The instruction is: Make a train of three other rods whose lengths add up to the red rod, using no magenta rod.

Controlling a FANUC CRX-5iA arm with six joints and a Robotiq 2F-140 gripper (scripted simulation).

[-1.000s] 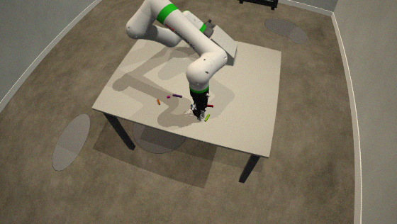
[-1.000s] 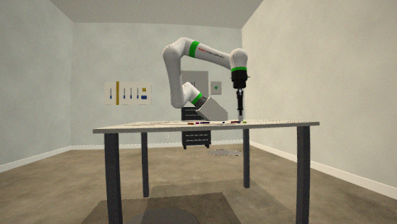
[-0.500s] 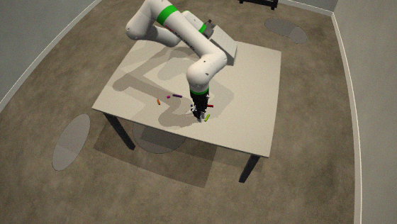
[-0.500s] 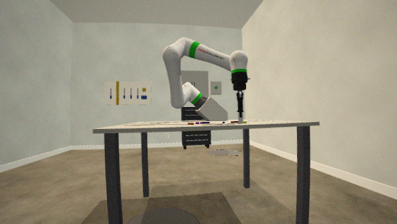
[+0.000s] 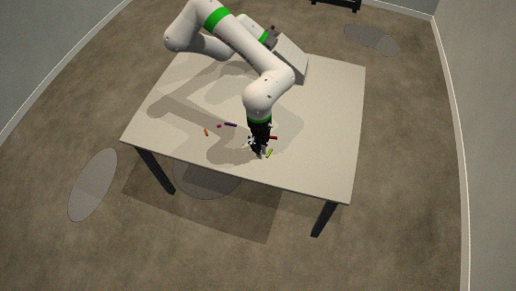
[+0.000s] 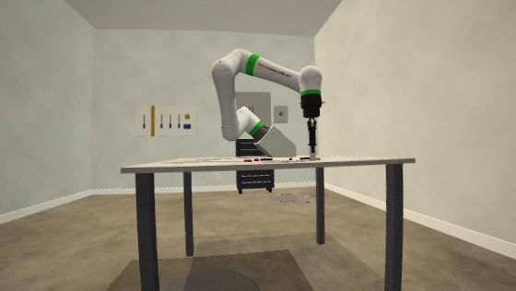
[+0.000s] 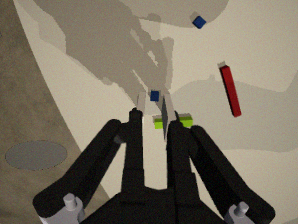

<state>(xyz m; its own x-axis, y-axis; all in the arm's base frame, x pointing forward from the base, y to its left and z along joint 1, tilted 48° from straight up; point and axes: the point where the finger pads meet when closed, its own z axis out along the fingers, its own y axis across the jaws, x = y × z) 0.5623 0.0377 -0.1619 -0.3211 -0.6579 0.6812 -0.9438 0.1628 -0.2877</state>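
Right now the lime rod is 2 cm behind my hand, 3 cm to the left of it and 3 cm below it. Also, from my hand: magenta rod: 9 cm behind, 25 cm to the right, 3 cm below; then purple rod: 11 cm behind, 20 cm to the right, 3 cm below; then red rod: 10 cm behind, 1 cm to the left, 3 cm below.
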